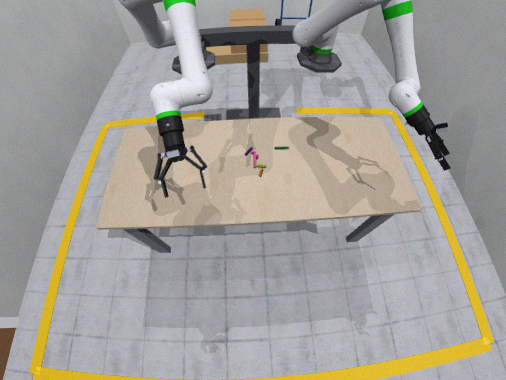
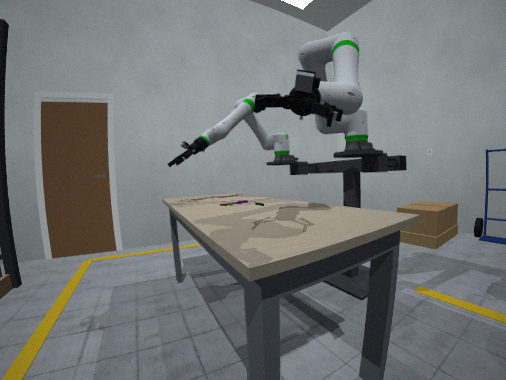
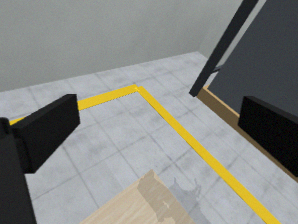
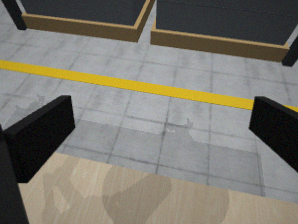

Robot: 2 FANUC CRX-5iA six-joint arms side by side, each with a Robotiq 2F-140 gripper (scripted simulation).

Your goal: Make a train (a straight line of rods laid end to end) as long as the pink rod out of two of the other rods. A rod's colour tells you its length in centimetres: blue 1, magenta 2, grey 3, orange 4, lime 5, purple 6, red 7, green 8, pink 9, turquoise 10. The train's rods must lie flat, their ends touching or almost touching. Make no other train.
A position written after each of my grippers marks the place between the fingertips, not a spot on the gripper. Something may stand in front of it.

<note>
I see my left gripper (image 2: 292,112) and my right gripper (image 4: 162,112).
My left gripper shows as well in image 3 (image 3: 159,110).
</note>
